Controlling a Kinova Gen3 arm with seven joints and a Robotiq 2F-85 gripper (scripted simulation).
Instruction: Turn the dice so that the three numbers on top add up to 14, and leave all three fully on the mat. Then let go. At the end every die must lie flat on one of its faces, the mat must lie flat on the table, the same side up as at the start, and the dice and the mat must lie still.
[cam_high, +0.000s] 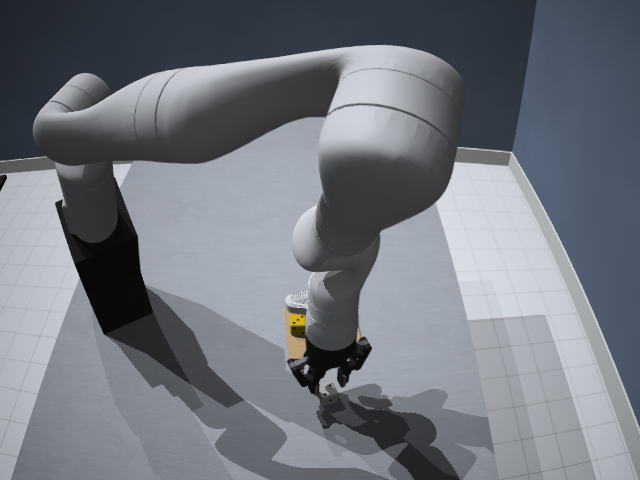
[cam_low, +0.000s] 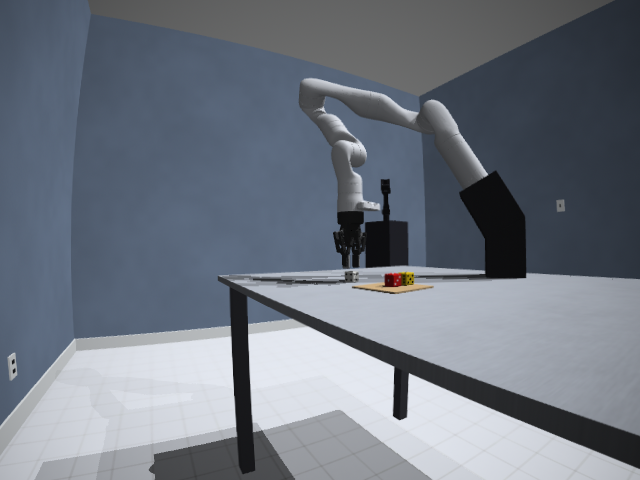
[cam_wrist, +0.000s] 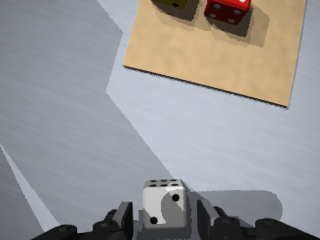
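Right now my hand is 4 cm above the white die. The rest, counted from my hand: tan mat 3 cm ahead, 17 cm to the left, 5 cm below; red die 3 cm ahead, 17 cm to the left, 4 cm below; yellow die 2 cm behind, 17 cm to the left, 4 cm below.
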